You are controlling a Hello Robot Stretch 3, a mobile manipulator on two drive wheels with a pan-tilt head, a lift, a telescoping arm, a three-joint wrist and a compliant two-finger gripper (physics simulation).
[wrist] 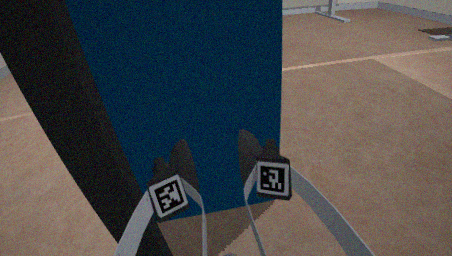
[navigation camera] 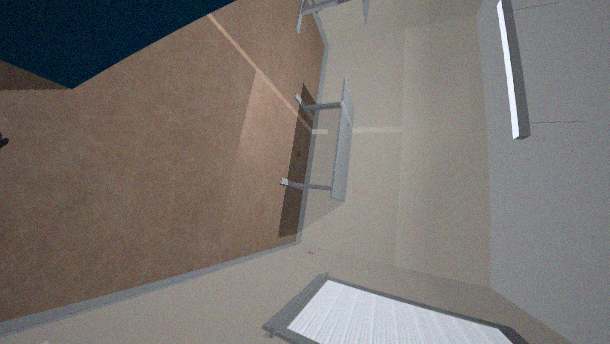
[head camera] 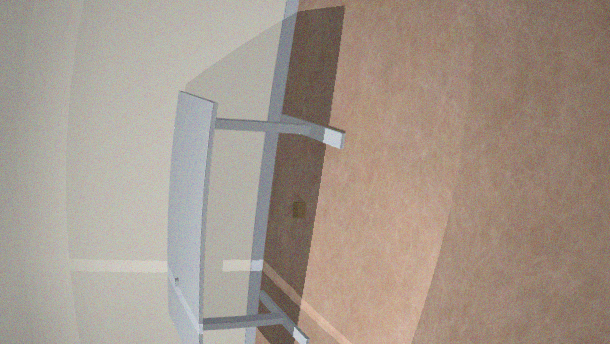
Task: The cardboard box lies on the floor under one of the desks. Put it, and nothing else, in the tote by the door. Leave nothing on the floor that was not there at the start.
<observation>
I see my gripper [wrist: 215, 153] and a slatted window blind [navigation camera: 325, 303].
</observation>
